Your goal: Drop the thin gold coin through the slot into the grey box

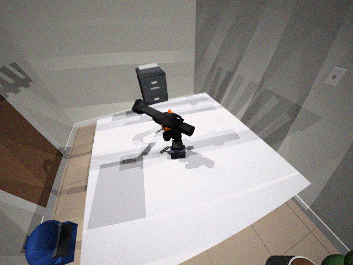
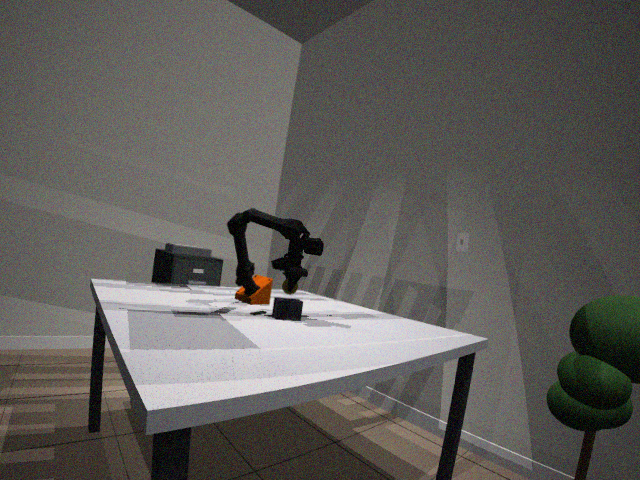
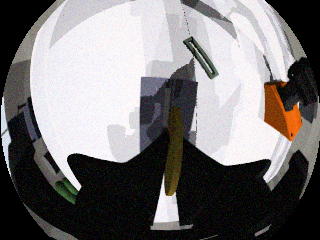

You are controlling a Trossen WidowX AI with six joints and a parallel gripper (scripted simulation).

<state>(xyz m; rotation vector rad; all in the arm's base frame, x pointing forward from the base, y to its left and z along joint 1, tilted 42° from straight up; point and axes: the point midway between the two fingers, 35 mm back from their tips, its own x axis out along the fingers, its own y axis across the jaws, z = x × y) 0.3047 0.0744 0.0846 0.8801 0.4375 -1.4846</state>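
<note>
Right now the gold coin is 20 mm above my gripper tip.
</note>
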